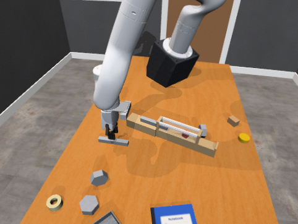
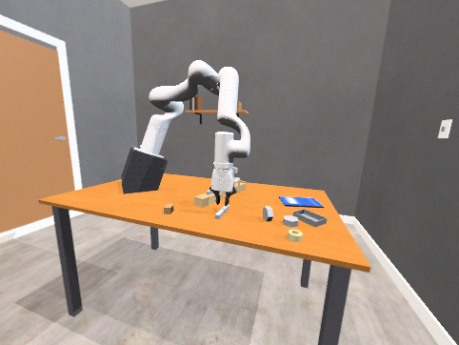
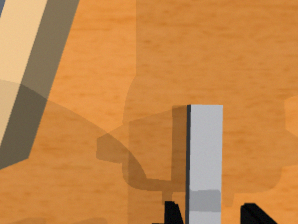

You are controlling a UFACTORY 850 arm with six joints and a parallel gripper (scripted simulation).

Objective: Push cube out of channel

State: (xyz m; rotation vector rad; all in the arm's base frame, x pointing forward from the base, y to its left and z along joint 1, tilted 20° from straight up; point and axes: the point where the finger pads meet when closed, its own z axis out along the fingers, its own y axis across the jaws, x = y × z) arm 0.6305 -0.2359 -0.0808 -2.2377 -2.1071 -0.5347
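Now: the grey rod 50 mm below my hand. Round my hand: tan cube: 240 mm behind, 80 mm to the right, 50 mm below; grey tray: 390 mm ahead, 70 mm to the left, 60 mm below; red cube: 320 mm to the left, 50 mm behind, 10 mm below.
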